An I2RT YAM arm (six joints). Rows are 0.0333 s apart.
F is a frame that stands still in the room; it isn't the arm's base.
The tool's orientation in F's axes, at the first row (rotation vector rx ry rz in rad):
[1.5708 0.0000 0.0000]
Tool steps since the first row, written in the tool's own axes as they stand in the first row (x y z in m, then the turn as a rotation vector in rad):
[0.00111 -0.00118 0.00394 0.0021 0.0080 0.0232]
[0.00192 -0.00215 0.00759 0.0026 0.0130 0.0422]
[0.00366 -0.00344 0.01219 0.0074 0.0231 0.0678]
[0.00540 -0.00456 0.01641 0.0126 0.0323 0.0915]
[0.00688 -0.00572 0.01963 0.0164 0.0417 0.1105]
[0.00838 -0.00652 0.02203 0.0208 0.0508 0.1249]
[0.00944 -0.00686 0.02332 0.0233 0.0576 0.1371]
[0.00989 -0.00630 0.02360 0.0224 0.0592 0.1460]
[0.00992 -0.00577 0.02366 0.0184 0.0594 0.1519]
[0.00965 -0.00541 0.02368 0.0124 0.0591 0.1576]
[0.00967 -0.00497 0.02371 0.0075 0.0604 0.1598]
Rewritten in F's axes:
[0.00111 -0.00394 -0.00118 0.0021 -0.0232 0.0080]
[0.00192 -0.00759 -0.00215 0.0026 -0.0422 0.0130]
[0.00366 -0.01219 -0.00344 0.0074 -0.0678 0.0231]
[0.00540 -0.01641 -0.00456 0.0126 -0.0915 0.0323]
[0.00688 -0.01963 -0.00572 0.0164 -0.1105 0.0417]
[0.00838 -0.02203 -0.00652 0.0208 -0.1249 0.0508]
[0.00944 -0.02332 -0.00686 0.0233 -0.1371 0.0576]
[0.00989 -0.02360 -0.00630 0.0224 -0.1460 0.0592]
[0.00992 -0.02366 -0.00577 0.0184 -0.1519 0.0594]
[0.00965 -0.02368 -0.00541 0.0124 -0.1576 0.0591]
[0.00967 -0.02371 -0.00497 0.0075 -0.1598 0.0604]

